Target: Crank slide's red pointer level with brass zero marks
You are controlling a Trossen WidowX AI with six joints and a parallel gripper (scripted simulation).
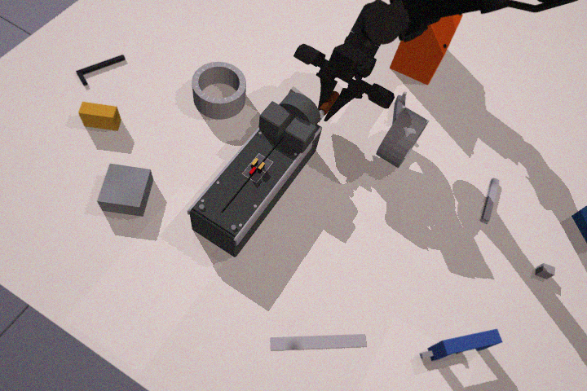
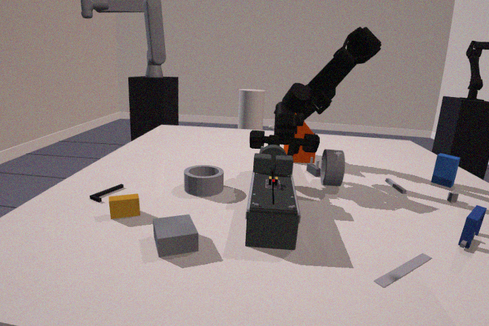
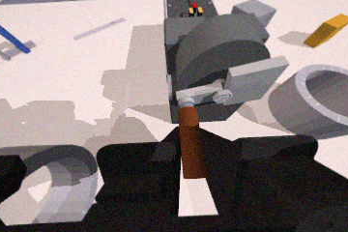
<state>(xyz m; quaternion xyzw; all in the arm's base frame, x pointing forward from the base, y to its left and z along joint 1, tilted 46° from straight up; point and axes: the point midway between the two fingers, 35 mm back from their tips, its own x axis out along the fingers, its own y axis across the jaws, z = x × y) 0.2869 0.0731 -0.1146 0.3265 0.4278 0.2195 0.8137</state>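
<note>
Now: the red pointer 180 mm ahead of my gripper tip, 10 mm to the right of it and 30 mm above it. The rest, counted from my gripper tip: grey strip: 310 mm ahead, 230 mm to the left, 50 mm below; then grey cube: 320 mm ahead, 170 mm to the right, 40 mm below; then crank handle: 20 mm behind, 30 mm above.
</note>
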